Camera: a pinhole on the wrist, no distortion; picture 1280 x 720 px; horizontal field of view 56.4 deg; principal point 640.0 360.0 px. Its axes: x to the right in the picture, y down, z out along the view. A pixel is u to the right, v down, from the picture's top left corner.
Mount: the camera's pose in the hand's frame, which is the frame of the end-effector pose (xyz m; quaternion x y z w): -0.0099 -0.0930 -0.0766 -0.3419 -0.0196 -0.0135 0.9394
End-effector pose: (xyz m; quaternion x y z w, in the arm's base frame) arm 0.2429 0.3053 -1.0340 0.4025 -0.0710 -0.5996 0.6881
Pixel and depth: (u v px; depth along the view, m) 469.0 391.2 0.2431
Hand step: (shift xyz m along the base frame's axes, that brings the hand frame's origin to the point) -0.0214 -0.0065 0.1326
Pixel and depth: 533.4 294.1 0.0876
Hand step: -0.0325 0.0228 -0.0225
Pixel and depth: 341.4 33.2 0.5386
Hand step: -0.1818 -0.0593 0.4367
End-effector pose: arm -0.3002 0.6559 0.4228 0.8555 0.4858 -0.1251 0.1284
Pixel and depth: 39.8 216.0 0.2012
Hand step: -0.0498 -0.1334 -0.0410
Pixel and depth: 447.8 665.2 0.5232
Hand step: 0.2272 -0.3341 -0.1500
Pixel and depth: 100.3 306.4 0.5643
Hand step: 0.0469 -0.4731 -0.2165
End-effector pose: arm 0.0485 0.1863 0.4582 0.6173 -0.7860 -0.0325 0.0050
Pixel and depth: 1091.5 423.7 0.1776
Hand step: -0.0420 -0.0421 -0.0563
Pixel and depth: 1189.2 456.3 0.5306
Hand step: -0.3373 -0.1349 -0.3038
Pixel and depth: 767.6 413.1 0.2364
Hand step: -0.0717 0.0112 -0.0950
